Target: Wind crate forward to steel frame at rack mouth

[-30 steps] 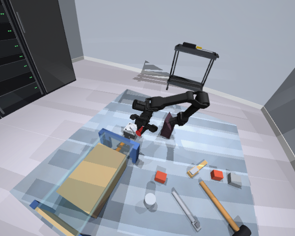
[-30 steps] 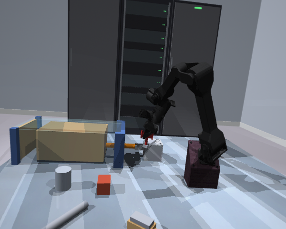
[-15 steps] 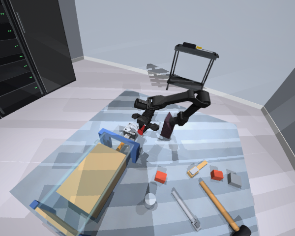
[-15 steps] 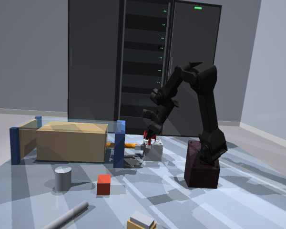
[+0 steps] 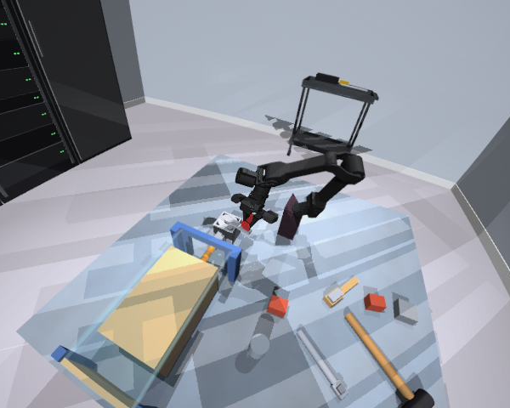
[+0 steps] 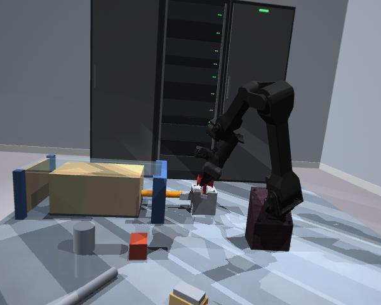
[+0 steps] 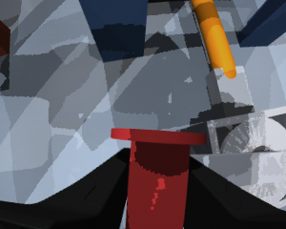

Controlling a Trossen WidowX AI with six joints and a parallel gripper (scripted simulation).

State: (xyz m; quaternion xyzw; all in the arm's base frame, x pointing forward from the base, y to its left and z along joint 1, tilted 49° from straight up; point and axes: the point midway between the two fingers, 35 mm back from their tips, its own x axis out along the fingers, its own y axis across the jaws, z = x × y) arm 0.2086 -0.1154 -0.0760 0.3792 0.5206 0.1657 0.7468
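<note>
Now: gripper tip 4 cm to the left of the crank handle, 3 cm above it and 2 cm past it. Also, from my gripper tip: red knob 2 cm behind; then grey winch 11 cm to the right, 10 cm below, 3 cm behind; then frame 14 cm ahead, 8 cm to the right, 3 cm below.
</note>
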